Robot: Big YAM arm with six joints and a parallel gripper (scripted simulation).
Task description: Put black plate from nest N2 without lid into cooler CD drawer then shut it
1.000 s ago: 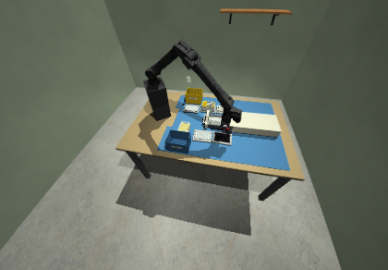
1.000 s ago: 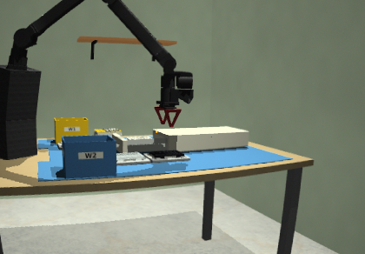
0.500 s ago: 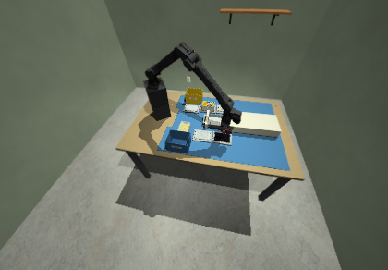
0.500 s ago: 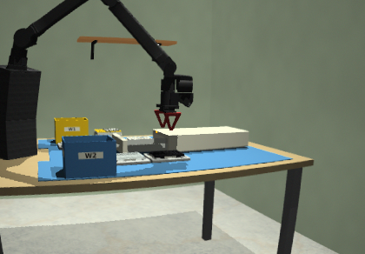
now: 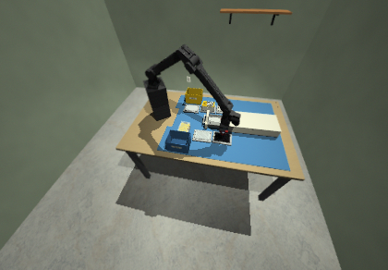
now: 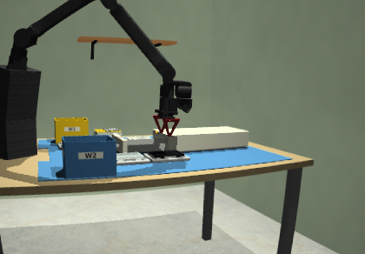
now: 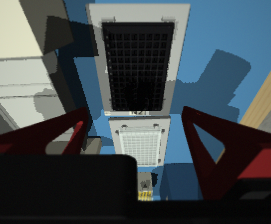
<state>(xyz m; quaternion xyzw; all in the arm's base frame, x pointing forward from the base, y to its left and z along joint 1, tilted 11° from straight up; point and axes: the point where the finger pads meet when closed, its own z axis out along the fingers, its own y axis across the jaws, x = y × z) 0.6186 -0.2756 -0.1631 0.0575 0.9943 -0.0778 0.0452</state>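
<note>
My hand is 9 cm above the black plate. From my hand the other things lie so: work nest N2 (10 cm below, 1 cm ahead); white plate (17 cm behind, 9 cm below, 1 cm to the left); drawer (18 cm to the left, 8 cm below, 2 cm behind).
</note>
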